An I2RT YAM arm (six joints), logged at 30 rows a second.
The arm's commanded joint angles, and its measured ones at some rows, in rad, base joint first. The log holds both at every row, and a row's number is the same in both.
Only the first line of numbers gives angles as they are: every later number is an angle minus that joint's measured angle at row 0.
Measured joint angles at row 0:
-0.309, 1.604, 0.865, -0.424, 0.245, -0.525
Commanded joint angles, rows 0 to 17:
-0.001, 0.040, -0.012, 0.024, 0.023, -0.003
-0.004, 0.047, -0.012, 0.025, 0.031, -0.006
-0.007, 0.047, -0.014, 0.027, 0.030, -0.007
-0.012, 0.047, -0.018, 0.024, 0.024, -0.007
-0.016, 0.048, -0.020, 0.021, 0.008, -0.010
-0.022, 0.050, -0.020, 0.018, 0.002, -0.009
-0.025, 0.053, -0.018, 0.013, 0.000, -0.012
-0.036, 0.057, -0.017, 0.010, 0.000, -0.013
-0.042, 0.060, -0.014, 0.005, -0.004, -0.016
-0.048, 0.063, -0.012, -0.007, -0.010, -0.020
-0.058, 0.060, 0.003, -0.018, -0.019, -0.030
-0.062, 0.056, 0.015, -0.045, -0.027, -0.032
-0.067, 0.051, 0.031, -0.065, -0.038, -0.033
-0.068, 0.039, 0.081, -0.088, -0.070, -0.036
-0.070, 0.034, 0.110, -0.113, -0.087, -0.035
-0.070, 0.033, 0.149, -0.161, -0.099, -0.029
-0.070, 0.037, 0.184, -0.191, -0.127, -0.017
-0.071, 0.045, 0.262, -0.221, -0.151, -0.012
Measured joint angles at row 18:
-0.069, 0.044, 0.113, -0.127, -0.056, -0.029
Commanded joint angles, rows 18 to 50:
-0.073, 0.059, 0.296, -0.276, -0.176, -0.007
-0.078, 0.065, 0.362, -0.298, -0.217, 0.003
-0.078, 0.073, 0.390, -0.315, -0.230, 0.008
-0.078, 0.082, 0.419, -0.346, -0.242, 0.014
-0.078, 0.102, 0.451, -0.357, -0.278, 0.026
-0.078, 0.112, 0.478, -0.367, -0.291, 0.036
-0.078, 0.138, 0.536, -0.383, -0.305, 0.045
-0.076, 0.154, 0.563, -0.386, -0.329, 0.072
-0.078, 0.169, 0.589, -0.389, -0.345, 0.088
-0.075, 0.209, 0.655, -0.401, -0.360, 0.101
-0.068, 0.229, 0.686, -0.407, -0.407, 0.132
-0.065, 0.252, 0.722, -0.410, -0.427, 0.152
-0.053, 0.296, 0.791, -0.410, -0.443, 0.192
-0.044, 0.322, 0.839, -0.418, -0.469, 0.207
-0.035, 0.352, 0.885, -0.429, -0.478, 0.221
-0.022, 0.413, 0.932, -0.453, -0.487, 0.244
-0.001, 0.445, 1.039, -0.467, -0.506, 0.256
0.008, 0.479, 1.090, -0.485, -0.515, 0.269
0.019, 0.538, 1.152, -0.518, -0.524, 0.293
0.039, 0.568, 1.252, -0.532, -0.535, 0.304
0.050, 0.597, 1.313, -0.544, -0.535, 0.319
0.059, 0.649, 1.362, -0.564, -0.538, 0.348
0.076, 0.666, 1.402, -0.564, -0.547, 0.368
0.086, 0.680, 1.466, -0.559, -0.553, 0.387
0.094, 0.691, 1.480, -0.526, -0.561, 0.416
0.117, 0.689, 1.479, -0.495, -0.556, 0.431
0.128, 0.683, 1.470, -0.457, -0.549, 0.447
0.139, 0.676, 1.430, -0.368, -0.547, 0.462
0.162, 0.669, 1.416, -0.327, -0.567, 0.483
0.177, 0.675, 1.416, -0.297, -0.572, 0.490
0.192, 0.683, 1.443, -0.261, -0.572, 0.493
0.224, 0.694, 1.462, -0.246, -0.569, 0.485
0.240, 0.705, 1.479, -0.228, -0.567, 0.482
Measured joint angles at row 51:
0.179, 0.704, 1.411, -0.387, -0.515, 0.432
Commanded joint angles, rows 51 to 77:
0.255, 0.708, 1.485, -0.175, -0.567, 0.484
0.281, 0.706, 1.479, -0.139, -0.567, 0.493
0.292, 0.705, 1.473, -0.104, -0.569, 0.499
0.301, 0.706, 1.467, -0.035, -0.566, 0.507
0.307, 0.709, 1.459, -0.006, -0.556, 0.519
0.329, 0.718, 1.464, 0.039, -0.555, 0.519
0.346, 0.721, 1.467, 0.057, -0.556, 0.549
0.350, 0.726, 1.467, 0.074, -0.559, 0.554
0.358, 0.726, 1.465, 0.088, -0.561, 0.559
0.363, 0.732, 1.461, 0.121, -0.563, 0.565
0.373, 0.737, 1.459, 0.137, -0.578, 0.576
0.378, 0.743, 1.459, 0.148, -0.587, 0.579
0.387, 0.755, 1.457, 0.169, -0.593, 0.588
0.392, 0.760, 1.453, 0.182, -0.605, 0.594
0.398, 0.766, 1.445, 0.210, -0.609, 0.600
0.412, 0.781, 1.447, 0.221, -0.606, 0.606
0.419, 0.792, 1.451, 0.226, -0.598, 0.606
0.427, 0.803, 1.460, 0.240, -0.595, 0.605
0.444, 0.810, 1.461, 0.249, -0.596, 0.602
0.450, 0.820, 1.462, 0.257, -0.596, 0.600
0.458, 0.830, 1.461, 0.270, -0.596, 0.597
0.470, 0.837, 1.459, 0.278, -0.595, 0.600
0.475, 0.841, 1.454, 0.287, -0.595, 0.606
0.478, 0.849, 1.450, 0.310, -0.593, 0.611
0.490, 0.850, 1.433, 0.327, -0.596, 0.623
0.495, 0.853, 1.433, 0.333, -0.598, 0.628
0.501, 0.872, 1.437, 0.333, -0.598, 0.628
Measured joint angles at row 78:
0.473, 0.863, 1.418, 0.208, -0.563, 0.602
